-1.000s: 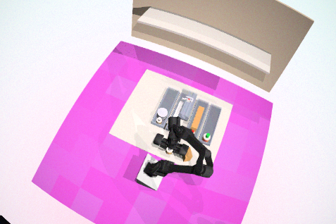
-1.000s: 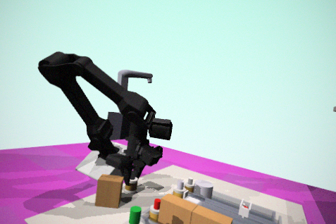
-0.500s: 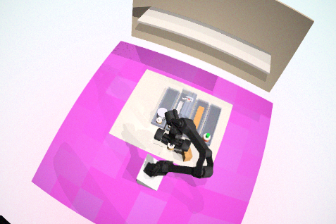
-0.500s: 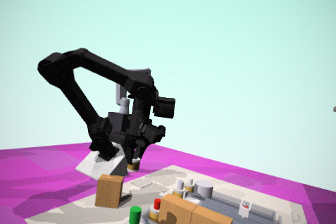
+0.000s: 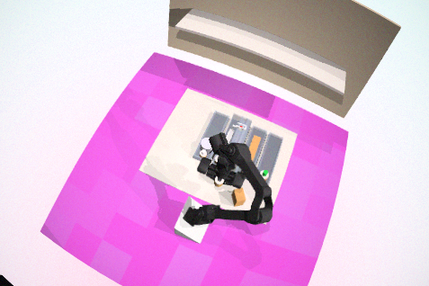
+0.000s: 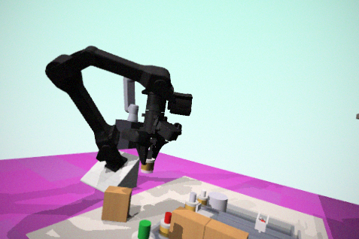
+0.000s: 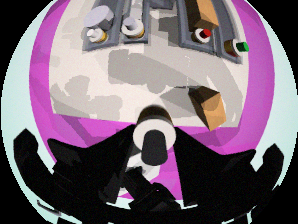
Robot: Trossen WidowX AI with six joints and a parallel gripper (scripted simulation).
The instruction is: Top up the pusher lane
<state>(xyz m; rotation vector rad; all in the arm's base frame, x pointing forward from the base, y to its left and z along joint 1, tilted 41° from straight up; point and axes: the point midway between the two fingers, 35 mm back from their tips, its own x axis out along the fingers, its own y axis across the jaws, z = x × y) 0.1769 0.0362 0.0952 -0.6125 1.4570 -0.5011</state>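
My gripper tip is 18 cm short of the grey cylinder, 13 cm to the right of it and 9 cm above it. The rest, counted from my gripper tip: grey lane unit: 29 cm ahead, 10 cm below, 4 cm to the left; then pusher plate: 25 cm ahead, 7 cm below, 3 cm to the left.
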